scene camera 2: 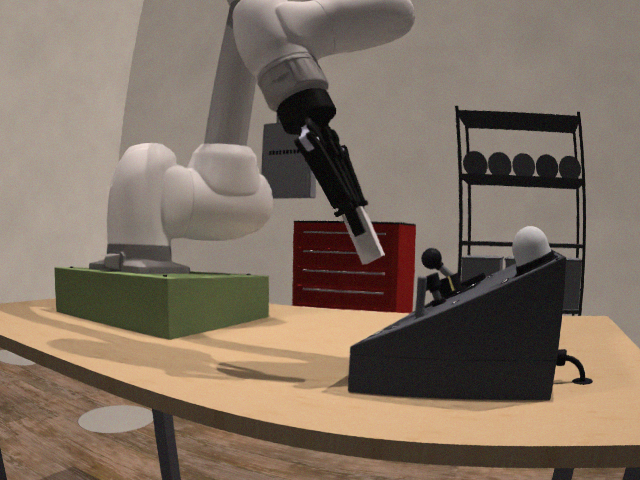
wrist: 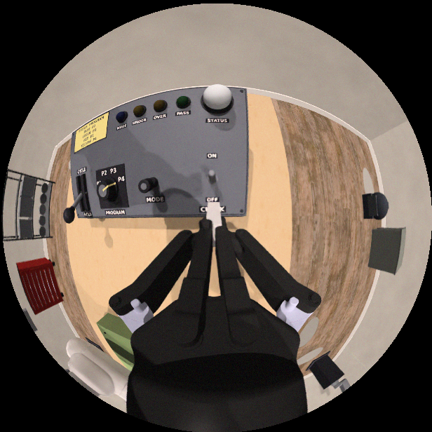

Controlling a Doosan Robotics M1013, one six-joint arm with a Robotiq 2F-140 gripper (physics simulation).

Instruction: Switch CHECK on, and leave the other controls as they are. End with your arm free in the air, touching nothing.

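Seen in the pictures: gripper, between the fingertips: (scene camera 2: 373,259); arm's base, origin of its link: (scene camera 2: 138,271).
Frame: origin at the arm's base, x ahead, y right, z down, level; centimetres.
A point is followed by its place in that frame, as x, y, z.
Note:
The CHECK toggle (scene camera 2: 421,297) @(62.8, 22.1, -1.5) (wrist: 212,176) is a small grey lever on the dark sloped control panel (scene camera 2: 454,356) @(68.5, 28.9, 4.5) (wrist: 175,135). In the wrist view it stands between the ON label (wrist: 212,156) and the OFF label (wrist: 212,199). In the scene view it stands about upright, so it leans from the sloped face towards the upper, ON side. My gripper (scene camera 2: 372,258) @(56.4, 21.6, -5.8) (wrist: 213,211) is shut and empty. Its pale fingertips are in the air, above and left of the toggle in the scene view, apart from it. They partly hide the CHECK label in the wrist view.
The panel also bears the MODE knob (wrist: 146,185), the PROGRAM knob (wrist: 107,189), a ball-topped CYCLE lever (scene camera 2: 431,258) @(58.5, -12.7, -4.8) (wrist: 69,215) and a white STATUS dome (scene camera 2: 530,243) @(77.0, 25.7, -8.4) (wrist: 217,97). The green base block (scene camera 2: 217,304) @(20.4, -1.1, 5.0) (wrist: 115,335) stands on the wooden table (scene camera 2: 289,408) @(52.1, 37.1, 9.9).

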